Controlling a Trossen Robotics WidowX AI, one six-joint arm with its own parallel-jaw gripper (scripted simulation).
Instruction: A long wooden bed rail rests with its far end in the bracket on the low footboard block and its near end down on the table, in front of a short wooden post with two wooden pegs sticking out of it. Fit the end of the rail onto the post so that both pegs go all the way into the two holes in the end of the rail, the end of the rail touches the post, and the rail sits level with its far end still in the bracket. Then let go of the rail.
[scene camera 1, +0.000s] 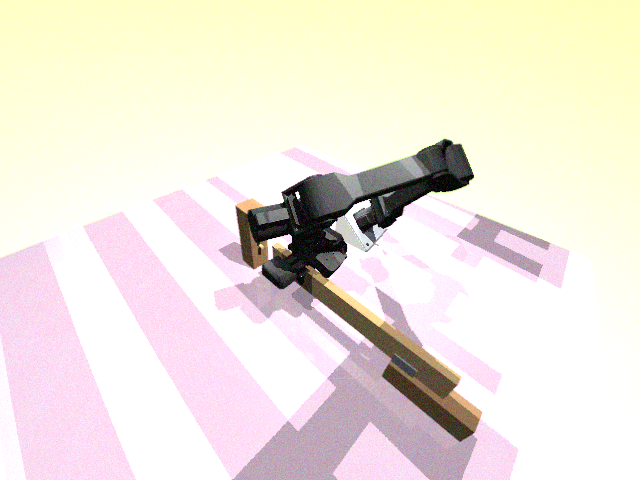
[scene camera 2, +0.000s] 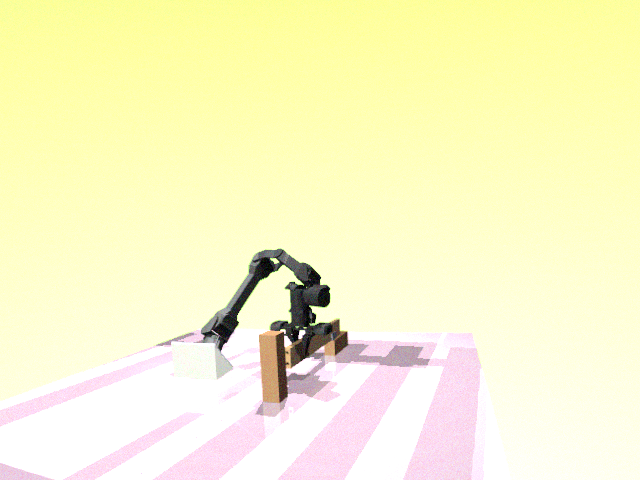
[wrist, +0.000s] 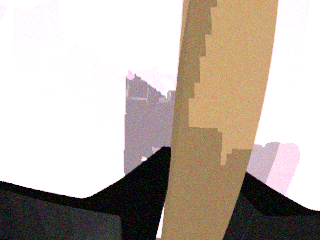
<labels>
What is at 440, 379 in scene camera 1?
A long wooden rail.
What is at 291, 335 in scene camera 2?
The gripper.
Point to the gripper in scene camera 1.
304, 280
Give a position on a long wooden rail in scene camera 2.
294, 352
</labels>
